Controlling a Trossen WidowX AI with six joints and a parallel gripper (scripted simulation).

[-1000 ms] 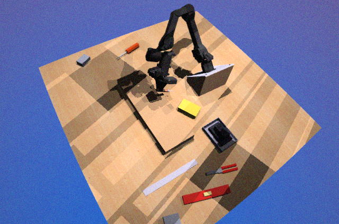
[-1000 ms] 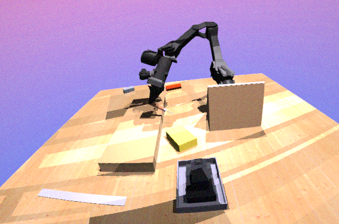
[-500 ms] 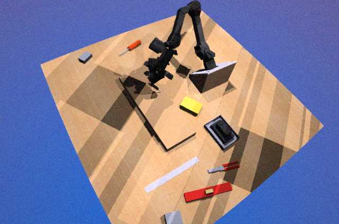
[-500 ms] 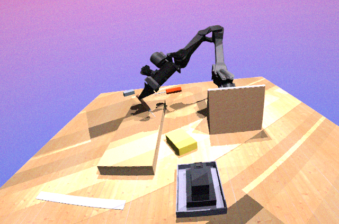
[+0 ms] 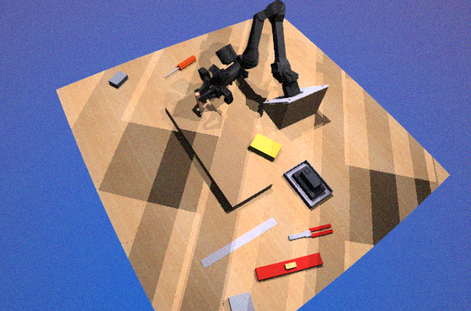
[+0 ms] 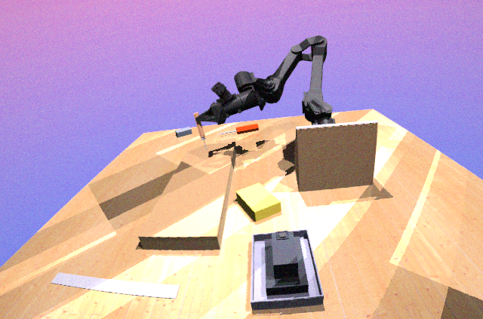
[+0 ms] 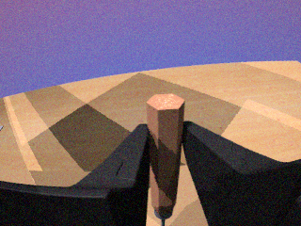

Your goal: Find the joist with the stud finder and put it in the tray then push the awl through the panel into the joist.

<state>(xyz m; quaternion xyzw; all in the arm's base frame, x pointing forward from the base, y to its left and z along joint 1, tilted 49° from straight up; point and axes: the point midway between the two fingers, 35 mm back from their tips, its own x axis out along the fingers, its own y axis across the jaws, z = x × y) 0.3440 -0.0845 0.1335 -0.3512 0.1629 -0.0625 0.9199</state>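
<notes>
Now: gripper tip 10 mm past the awl, 10 mm to the right of it and 50 mm above it. Also, from my gripper tip: stud finder 200 mm behind, 450 mm to the left, 130 mm below; grey tray 200 mm behind, 460 mm to the left, 170 mm below; yellow block 170 mm behind, 240 mm to the left, 170 mm below.
</notes>
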